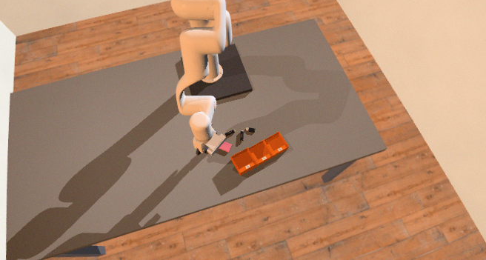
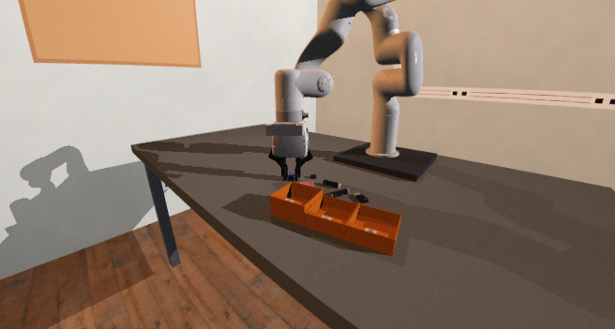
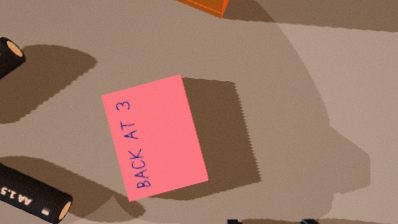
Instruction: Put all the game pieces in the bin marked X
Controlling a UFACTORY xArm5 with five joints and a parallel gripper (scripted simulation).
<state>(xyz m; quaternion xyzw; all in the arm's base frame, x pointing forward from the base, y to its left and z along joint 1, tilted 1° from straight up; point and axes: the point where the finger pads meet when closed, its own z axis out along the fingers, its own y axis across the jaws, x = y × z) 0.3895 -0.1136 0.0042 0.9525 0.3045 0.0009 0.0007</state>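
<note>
My gripper is now 1 cm above the blue die. From my hand the other things lie so: small black round piece (5 cm behind, 4 cm to the left, 2 cm below); then flat pink piece (1 cm ahead, 8 cm to the left, 2 cm below); then black cylinder (4 cm behind, 12 cm to the left, 2 cm below).
</note>
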